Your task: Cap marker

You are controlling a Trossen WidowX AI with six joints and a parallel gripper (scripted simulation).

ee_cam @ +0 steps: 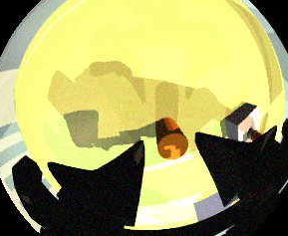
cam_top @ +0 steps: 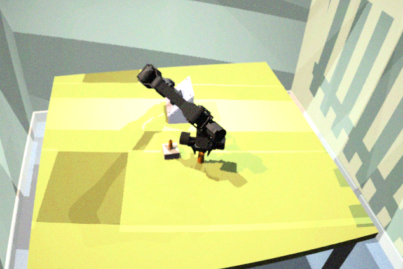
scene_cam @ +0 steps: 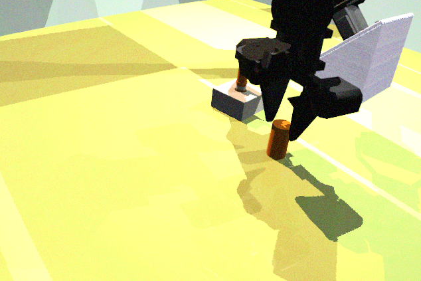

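My gripper tip is now 20 mm above the orange cap.
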